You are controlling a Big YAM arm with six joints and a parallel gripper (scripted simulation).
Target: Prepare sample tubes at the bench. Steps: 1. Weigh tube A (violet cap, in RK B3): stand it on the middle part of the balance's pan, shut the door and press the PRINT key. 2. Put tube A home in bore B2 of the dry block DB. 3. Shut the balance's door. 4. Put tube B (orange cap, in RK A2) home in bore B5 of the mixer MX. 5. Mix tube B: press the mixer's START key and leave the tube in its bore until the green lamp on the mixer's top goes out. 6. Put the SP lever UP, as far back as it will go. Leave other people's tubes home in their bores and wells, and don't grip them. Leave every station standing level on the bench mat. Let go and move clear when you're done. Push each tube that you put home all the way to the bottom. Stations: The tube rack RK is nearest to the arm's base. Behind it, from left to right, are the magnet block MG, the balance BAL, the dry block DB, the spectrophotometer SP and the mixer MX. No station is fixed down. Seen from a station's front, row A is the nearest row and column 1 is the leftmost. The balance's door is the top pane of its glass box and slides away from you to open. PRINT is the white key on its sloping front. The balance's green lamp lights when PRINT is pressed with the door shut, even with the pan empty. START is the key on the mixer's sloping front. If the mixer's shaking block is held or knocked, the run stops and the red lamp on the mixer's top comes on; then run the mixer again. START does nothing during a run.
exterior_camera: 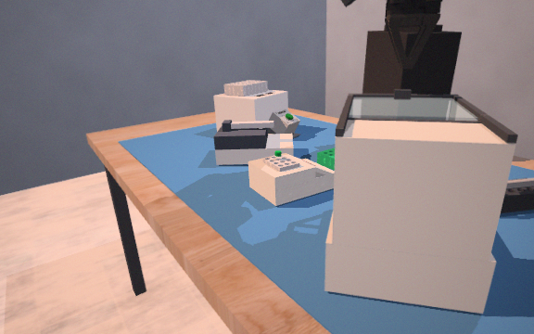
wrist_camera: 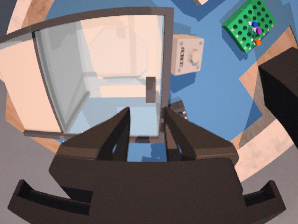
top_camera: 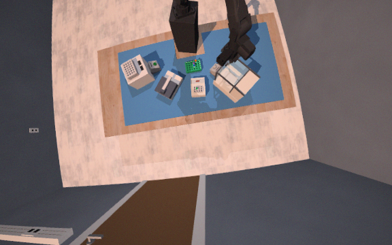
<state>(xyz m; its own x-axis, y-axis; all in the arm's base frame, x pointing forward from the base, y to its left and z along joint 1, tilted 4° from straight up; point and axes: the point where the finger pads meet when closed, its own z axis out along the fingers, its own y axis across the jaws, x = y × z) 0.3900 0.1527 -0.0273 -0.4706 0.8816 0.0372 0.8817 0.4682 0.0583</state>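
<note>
The balance door lies 5 cm below my hand, 2 cm ahead of it and 1 cm to the left of it. From my hand the other things lie so: dry block 23 cm below, 22 cm to the right, 1 cm ahead; blue-capped tube 23 cm below, 19 cm to the right, 16 cm behind; magnet block 24 cm below, 18 cm behind, 14 cm to the left.
</note>
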